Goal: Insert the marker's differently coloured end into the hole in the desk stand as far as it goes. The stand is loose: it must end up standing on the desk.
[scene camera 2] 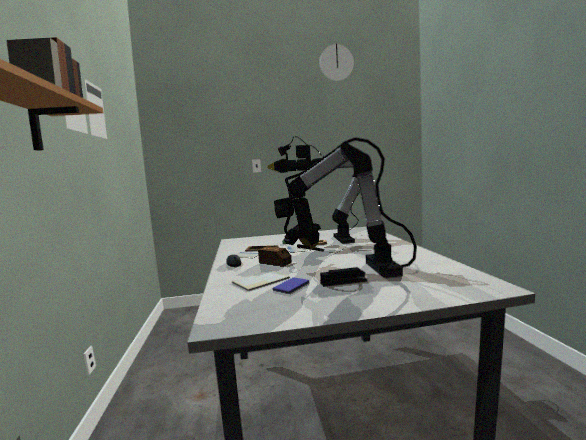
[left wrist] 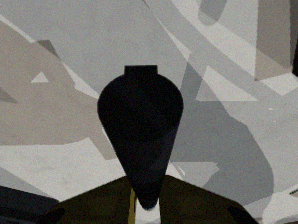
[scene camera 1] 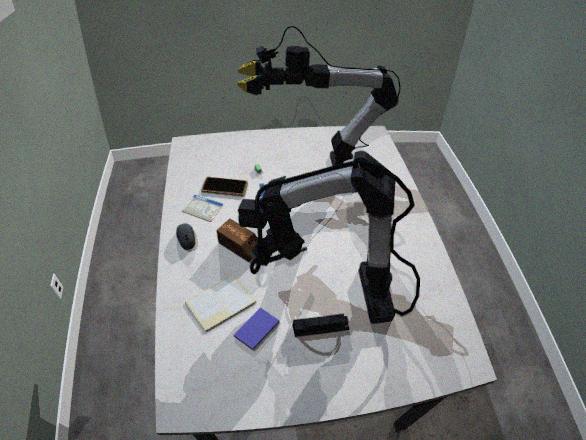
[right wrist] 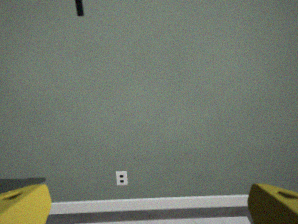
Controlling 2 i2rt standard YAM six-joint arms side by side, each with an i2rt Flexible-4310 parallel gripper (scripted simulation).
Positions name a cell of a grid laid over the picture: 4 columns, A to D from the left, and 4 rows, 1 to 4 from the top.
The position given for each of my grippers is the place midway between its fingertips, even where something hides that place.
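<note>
My left gripper (left wrist: B4). My right gripper (scene camera 1: B1), also in the right wrist view (right wrist: C4). Black marker (left wrist: B2), out of frame in the right wrist view. Brown desk stand (scene camera 1: B3), out of frame in the right wrist view. Long black block (scene camera 1: C3).
</note>
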